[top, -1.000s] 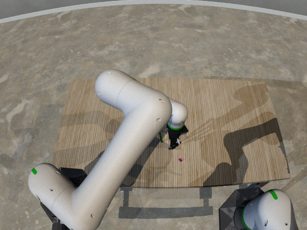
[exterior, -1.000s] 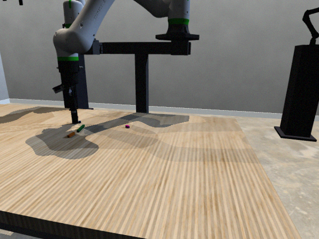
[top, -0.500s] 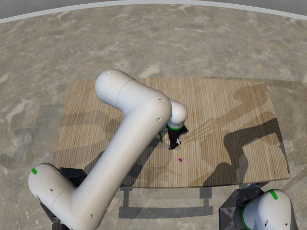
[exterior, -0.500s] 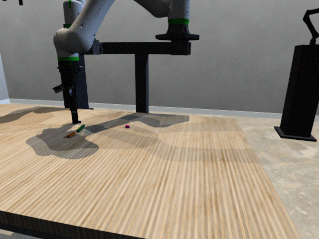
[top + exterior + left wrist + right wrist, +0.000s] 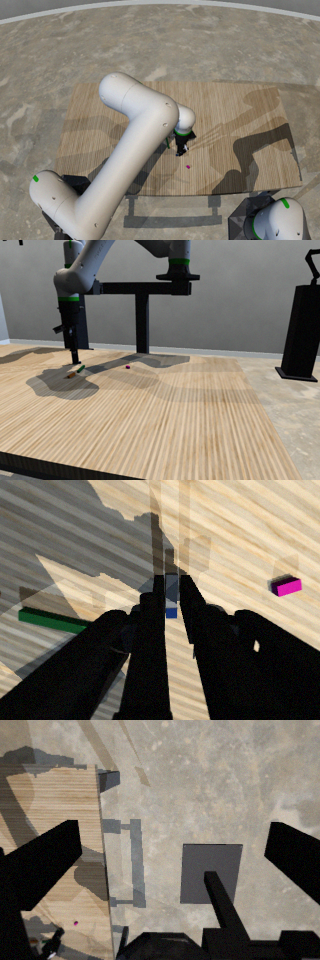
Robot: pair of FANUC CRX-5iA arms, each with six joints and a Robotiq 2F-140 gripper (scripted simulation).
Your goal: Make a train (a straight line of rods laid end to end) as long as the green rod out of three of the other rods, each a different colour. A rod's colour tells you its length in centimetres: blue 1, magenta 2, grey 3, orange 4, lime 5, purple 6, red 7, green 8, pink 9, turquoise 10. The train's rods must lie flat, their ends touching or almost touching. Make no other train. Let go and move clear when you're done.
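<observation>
Right now the grey rod is 3 cm below my left hand. Also, from my left hand: green rod (8 cm to the left, 7 cm ahead, 3 cm below); blue rod (3 cm below, 2 cm to the left, 1 cm behind); orange rod (15 cm ahead, 10 cm to the left, 3 cm below).
</observation>
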